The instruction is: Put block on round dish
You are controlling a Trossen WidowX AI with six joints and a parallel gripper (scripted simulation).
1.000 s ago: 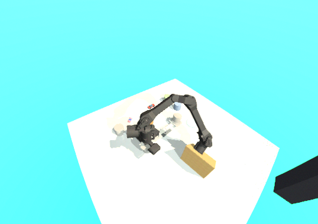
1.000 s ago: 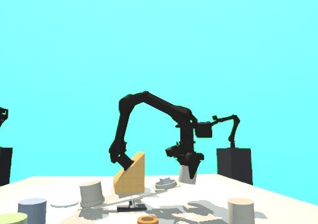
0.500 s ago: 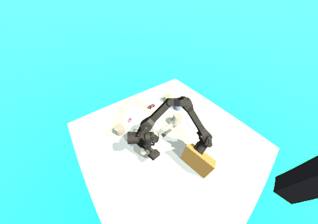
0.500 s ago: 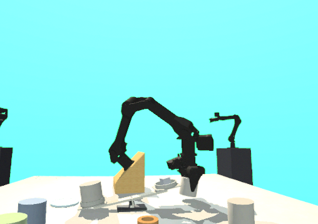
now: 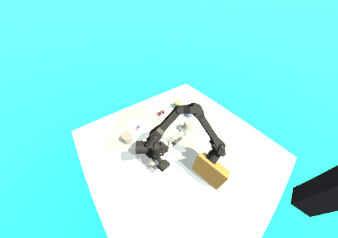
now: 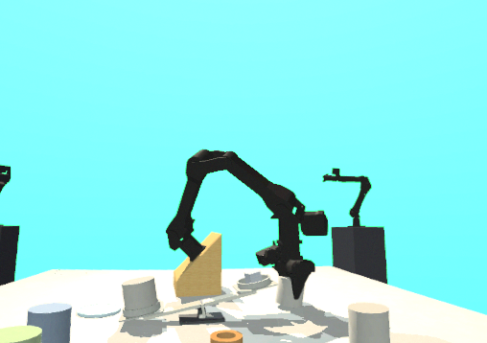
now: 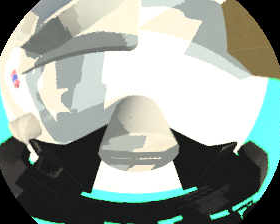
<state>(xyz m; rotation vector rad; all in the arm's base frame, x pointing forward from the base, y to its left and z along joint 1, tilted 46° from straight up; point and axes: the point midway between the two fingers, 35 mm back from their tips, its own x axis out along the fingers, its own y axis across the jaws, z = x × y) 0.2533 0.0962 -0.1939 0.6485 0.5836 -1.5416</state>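
Right now my gripper tip is 12 cm to the left of the pale blue block, 6 cm below it and 4 cm short of it. Round my gripper tip: orange ring: 22 cm to the right, 19 cm ahead, 2 cm below; then grey cup: 40 cm to the right, 3 cm ahead, 3 cm above; then round light-blue dish: 48 cm to the right, 7 cm behind, 2 cm below.
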